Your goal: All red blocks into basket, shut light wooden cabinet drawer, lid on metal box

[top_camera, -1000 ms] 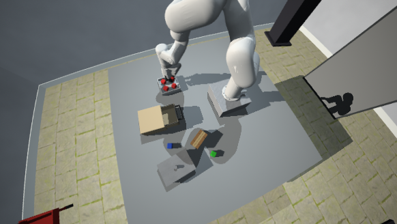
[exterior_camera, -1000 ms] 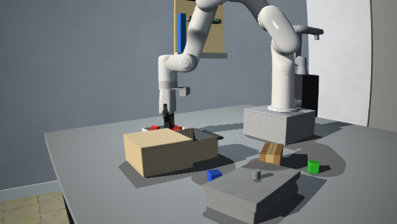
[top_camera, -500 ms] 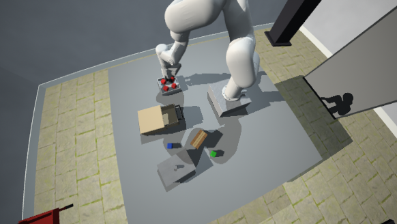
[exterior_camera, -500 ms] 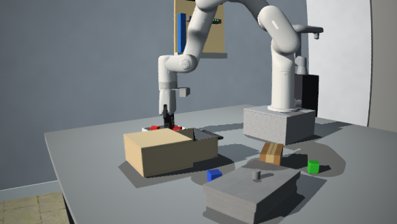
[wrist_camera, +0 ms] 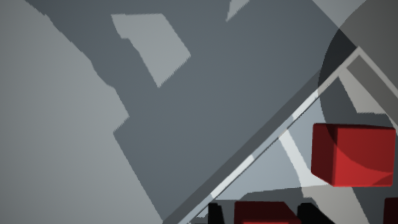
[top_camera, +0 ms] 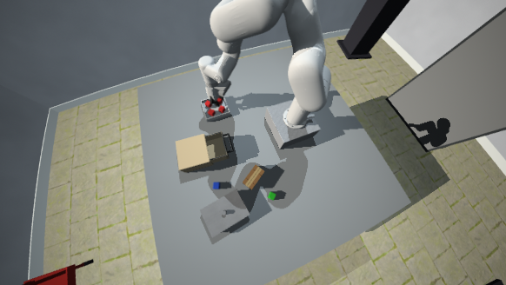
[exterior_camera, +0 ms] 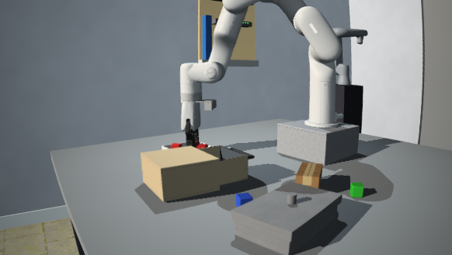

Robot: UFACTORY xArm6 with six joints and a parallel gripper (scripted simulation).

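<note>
Now: the white basket 40 mm to the left of my hand, 30 mm ahead of it and 20 mm below it. The rest, counted from my hand: blue block: 500 mm to the left, 50 mm ahead, 20 mm below; drawer: 310 mm to the left, 40 mm ahead, 10 mm above; light wooden cabinet: 320 mm to the left, 90 mm ahead, 10 mm above.
</note>
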